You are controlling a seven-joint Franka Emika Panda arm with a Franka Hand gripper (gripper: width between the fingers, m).
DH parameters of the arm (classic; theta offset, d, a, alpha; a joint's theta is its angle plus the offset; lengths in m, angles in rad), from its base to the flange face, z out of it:
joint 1: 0 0.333 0 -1.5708
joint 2: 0 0 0 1.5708
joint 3: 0 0.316 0.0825 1.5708
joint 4: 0 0 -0.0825 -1.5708
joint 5: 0 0.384 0 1.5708
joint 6: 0 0 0.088 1.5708
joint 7: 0 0.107 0 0
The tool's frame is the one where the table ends.
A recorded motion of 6 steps. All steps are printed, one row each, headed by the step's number.
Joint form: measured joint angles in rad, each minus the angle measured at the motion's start. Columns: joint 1, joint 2, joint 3, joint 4, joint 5, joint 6, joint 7.
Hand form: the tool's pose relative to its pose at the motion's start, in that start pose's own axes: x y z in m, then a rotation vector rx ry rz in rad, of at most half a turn. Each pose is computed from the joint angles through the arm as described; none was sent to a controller.
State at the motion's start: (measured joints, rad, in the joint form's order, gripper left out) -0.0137 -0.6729 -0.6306 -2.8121 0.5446 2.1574 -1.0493
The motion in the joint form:
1: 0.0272 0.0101 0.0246 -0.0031 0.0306 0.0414 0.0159
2: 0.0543 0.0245 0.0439 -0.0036 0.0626 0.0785 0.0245
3: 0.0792 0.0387 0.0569 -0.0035 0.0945 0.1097 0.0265
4: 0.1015 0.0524 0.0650 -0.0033 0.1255 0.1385 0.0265
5: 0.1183 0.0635 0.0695 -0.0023 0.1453 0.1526 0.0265
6: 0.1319 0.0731 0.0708 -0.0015 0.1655 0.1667 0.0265
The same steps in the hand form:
1: 0.0087 -0.0052 0.0098 -0.0122 0.0023 0.0037
2: 0.0162 -0.0093 0.0193 -0.0208 0.0052 0.0069
3: 0.0219 -0.0123 0.0278 -0.0251 0.0102 0.0098
4: 0.0262 -0.0141 0.0350 -0.0288 0.0177 0.0159
5: 0.0288 -0.0157 0.0408 -0.0271 0.0178 0.0198
6: 0.0307 -0.0161 0.0450 -0.0264 0.0225 0.0281

